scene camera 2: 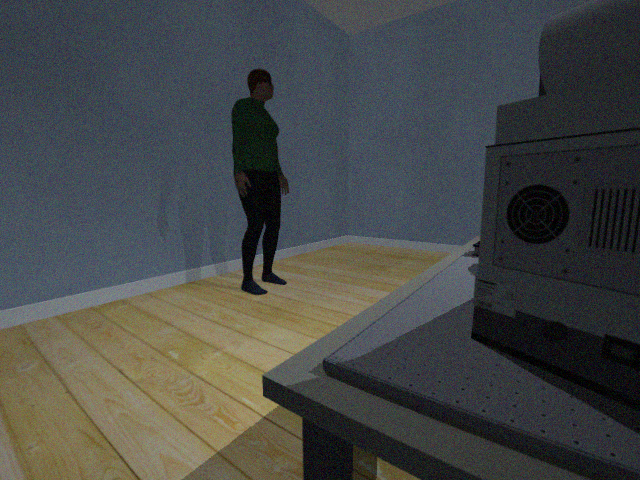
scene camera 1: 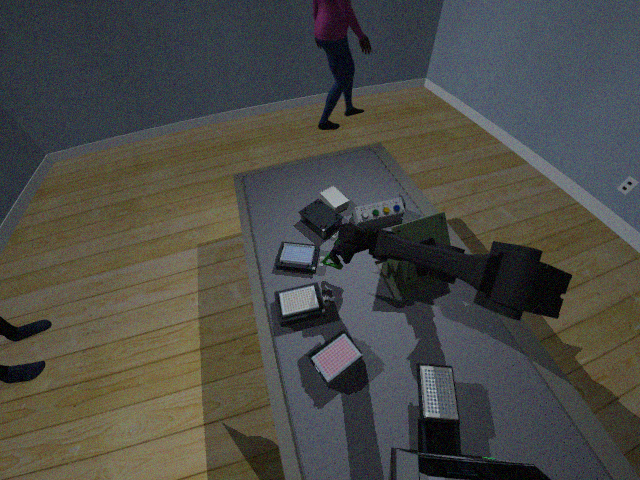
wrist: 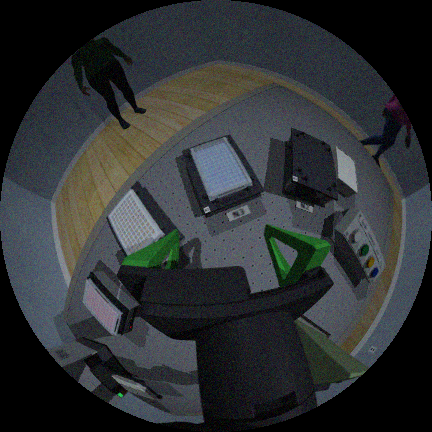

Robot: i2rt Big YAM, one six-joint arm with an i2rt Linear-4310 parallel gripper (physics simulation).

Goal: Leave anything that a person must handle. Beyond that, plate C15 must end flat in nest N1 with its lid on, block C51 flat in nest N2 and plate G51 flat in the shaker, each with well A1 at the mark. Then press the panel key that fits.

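Observation:
My gripper (scene camera 1: 328,251) (wrist: 222,231) is open, its green fingers apart above the table, nothing between them. A bluish plate (scene camera 1: 298,254) (wrist: 220,167) sits in a black nest (scene camera 1: 282,268) (wrist: 200,201) beyond the fingers. A black nest (scene camera 1: 320,217) (wrist: 312,165) stands bare to its right in the wrist view. A white plate (scene camera 1: 298,301) (wrist: 135,220) sits on a dark base. A pink-welled plate (scene camera 1: 336,357) (wrist: 102,305) rests on another dark base. A silvery plate (scene camera 1: 438,392) tops a tall dark stand. The key panel (scene camera 1: 378,209) (wrist: 359,240) has white, green, yellow and blue keys. Plate and nest labels are unreadable.
A white box (scene camera 1: 334,197) (wrist: 347,171) stands beside the bare nest. An olive-green box (scene camera 1: 423,229) (wrist: 330,355) stands near the arm. A large grey machine (scene camera 2: 558,248) stands on the table. One person in green (scene camera 2: 255,139) (wrist: 102,65) and one in pink (scene camera 1: 333,20) (wrist: 392,110) stand beyond the table.

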